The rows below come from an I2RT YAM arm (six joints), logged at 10 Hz.
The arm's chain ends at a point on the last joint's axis. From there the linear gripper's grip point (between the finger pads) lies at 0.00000 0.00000 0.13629 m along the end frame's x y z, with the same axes.
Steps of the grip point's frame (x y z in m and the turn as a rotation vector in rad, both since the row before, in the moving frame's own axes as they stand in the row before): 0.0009 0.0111 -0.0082 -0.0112 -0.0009 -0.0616; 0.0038 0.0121 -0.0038 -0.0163 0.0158 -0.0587; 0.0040 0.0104 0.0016 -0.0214 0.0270 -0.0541; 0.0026 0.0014 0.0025 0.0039 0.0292 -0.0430; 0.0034 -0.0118 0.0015 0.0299 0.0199 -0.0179
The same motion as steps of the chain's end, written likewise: 0.0010 0.0096 -0.0082 -0.0112 -0.0009 -0.0616; 0.0016 0.0099 -0.0038 -0.0163 0.0158 -0.0587; 0.0002 0.0076 0.0017 -0.0214 0.0270 -0.0541; -0.0014 0.0020 0.0026 0.0039 0.0292 -0.0430; 0.0007 -0.0077 0.0016 0.0299 0.0199 -0.0179
